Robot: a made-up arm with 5 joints. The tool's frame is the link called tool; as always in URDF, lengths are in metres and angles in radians. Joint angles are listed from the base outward.
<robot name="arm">
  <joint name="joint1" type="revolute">
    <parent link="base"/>
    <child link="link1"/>
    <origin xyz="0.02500 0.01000 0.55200" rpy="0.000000 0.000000 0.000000"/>
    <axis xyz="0 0 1"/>
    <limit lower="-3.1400" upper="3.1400"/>
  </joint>
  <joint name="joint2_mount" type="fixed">
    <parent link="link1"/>
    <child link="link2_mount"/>
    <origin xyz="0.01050 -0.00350 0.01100" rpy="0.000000 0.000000 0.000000"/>
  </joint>
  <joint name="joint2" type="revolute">
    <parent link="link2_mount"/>
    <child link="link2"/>
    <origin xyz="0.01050 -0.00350 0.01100" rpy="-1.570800 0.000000 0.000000"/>
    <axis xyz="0 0 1"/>
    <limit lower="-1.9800" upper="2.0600"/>
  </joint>
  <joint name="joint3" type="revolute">
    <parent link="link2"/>
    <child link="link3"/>
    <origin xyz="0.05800 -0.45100 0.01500" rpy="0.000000 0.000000 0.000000"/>
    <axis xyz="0 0 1"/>
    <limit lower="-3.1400" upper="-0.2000"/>
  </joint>
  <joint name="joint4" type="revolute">
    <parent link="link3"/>
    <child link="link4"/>
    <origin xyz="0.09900 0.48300 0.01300" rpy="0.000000 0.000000 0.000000"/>
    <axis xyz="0 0 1"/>
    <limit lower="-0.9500" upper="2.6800"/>
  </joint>
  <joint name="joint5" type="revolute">
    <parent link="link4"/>
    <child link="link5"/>
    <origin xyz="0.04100 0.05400 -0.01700" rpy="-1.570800 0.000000 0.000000"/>
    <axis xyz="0 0 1"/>
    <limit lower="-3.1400" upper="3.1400"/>
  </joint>
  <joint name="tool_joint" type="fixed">
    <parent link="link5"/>
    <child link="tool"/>
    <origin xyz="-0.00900 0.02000 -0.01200" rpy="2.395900 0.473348 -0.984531"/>
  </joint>
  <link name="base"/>
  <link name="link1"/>
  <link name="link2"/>
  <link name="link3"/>
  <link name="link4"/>
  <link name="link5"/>
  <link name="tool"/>
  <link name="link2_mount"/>
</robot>
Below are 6 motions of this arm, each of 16 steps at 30 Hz.
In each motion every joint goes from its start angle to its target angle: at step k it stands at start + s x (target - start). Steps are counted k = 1, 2, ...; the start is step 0. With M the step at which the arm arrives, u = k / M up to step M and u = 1 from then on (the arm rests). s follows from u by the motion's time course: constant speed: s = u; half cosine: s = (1 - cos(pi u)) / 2; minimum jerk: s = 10 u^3 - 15 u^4 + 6 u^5.
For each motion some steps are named. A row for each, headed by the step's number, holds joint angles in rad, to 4 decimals.
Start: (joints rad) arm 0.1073 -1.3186 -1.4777 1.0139 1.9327
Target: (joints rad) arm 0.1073 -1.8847 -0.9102 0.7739 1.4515
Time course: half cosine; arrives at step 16
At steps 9, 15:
9: 0.1073 -1.6569 -1.1386 0.8705 1.6452
15: 0.1073 -1.8793 -0.9157 0.7762 1.4561

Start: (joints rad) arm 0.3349 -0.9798 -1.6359 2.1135 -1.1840
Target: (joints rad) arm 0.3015 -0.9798 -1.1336 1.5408 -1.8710
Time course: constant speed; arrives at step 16
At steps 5, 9, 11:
5: 0.3245 -0.9798 -1.4789 1.9345 -1.3987
9: 0.3161 -0.9798 -1.3534 1.7914 -1.5704
11: 0.3119 -0.9798 -1.2906 1.7198 -1.6563

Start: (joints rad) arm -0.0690 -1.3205 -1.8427 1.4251 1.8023
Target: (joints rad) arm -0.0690 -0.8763 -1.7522 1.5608 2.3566
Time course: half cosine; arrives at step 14
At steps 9, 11, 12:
9: -0.0690 -1.0020 -1.7778 1.5224 2.1997
11: -0.0690 -0.9248 -1.7621 1.5460 2.2961
12: -0.0690 -0.8983 -1.7567 1.5541 2.3292

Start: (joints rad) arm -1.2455 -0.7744 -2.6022 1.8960 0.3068
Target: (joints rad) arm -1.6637 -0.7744 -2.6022 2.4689 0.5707
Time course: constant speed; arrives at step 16
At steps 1, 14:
1: -1.2716 -0.7744 -2.6022 1.9318 0.3233
14: -1.6114 -0.7744 -2.6022 2.3973 0.5377

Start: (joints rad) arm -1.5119 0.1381 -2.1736 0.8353 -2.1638
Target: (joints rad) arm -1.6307 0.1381 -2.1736 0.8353 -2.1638
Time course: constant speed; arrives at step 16
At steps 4, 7, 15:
4: -1.5416 0.1381 -2.1736 0.8353 -2.1638
7: -1.5639 0.1381 -2.1736 0.8353 -2.1638
15: -1.6233 0.1381 -2.1736 0.8353 -2.1638

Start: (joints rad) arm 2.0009 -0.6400 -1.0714 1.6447 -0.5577
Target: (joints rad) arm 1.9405 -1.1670 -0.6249 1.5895 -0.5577
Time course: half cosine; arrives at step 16
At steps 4, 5, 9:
4: 1.9921 -0.7172 -1.0060 1.6366 -0.5577
5: 1.9875 -0.7571 -0.9722 1.6324 -0.5577
9: 1.9648 -0.9549 -0.8046 1.6117 -0.5577

